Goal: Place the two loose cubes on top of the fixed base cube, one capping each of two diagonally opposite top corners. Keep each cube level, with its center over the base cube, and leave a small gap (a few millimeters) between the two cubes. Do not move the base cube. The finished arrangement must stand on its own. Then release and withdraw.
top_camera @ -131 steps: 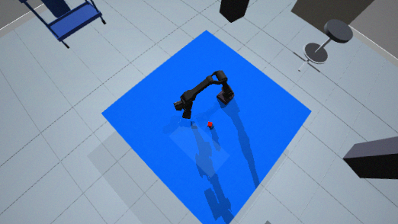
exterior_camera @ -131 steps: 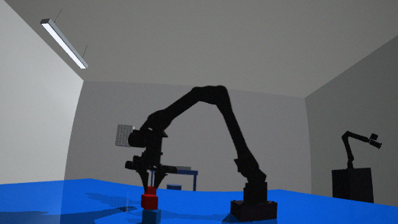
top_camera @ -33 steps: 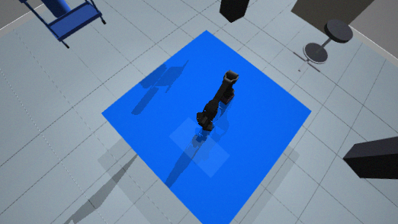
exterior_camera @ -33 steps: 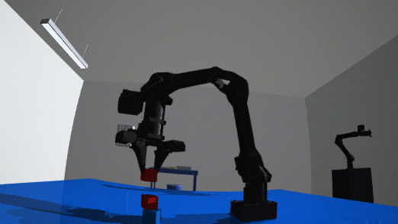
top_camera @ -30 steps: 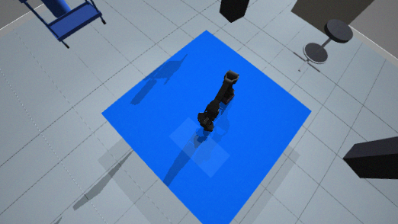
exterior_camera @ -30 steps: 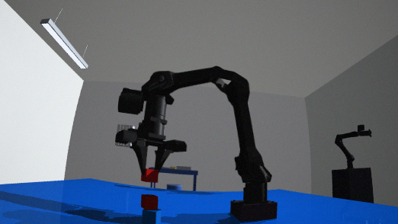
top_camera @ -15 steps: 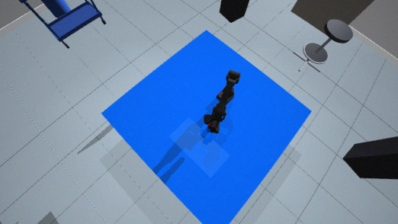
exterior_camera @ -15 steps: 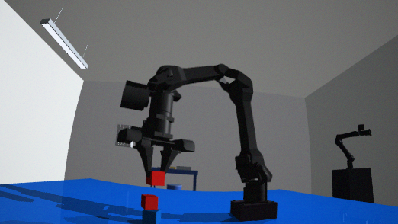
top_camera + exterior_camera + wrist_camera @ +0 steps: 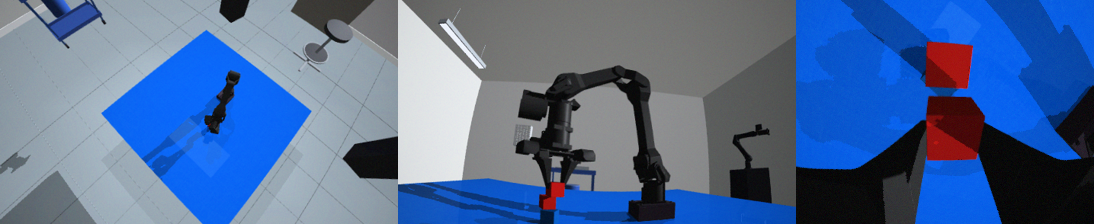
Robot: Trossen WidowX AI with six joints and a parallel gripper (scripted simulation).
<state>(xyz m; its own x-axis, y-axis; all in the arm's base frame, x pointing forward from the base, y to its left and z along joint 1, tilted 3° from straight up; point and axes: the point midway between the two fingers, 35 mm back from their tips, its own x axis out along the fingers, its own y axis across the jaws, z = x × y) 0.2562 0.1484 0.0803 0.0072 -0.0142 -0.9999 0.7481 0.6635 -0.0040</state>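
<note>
My gripper tip is 70 mm above the blue base cube, 10 mm to the left of it and 10 mm short of it.
</note>
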